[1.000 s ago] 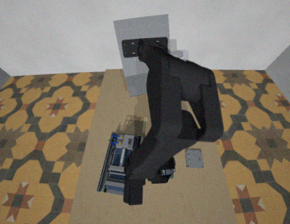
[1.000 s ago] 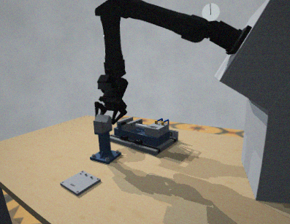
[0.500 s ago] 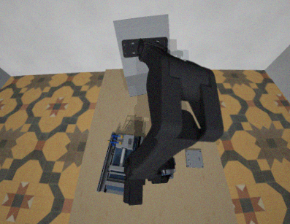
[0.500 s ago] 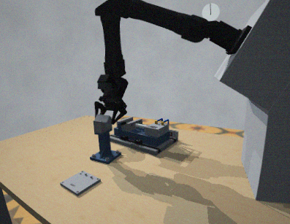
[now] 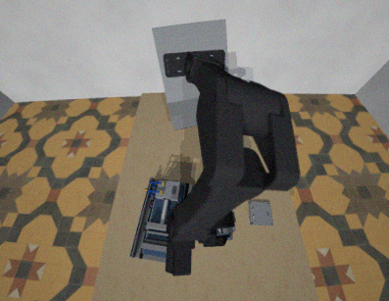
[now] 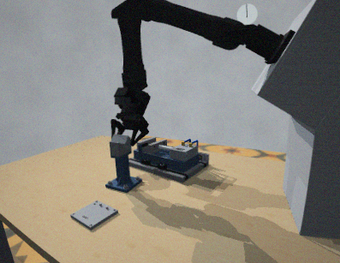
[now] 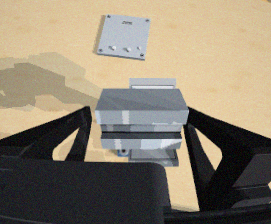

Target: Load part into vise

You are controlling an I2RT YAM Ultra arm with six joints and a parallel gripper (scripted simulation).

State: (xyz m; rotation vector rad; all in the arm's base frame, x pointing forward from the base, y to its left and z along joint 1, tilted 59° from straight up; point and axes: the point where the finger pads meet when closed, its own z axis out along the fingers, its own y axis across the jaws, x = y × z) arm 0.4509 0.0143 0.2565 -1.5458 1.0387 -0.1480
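My gripper is now right at the part. From my hand the other things lie so: air cylinder rod: 6 cm behind, 20 cm to the right, 8 cm below; V-block post: 1 cm ahead, 10 cm below; work stop: 3 cm ahead, 18 cm to the right, 6 cm below.
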